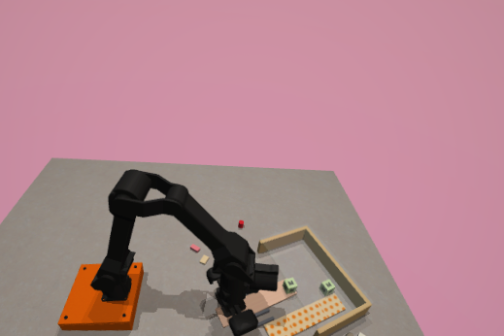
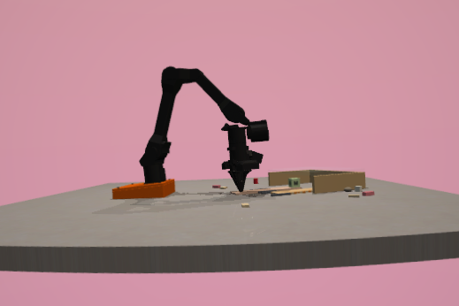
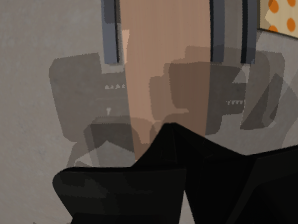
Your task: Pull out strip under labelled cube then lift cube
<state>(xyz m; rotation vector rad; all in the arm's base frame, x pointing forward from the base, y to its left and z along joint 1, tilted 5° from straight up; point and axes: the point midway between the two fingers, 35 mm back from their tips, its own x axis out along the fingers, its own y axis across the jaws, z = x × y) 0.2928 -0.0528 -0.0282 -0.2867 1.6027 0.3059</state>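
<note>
My gripper tip is now 80 mm short of the plain peach strip and 30 mm to the right of it. Also, from my gripper tip: small red block: 320 mm to the left, 60 mm ahead, 10 mm above.
</note>
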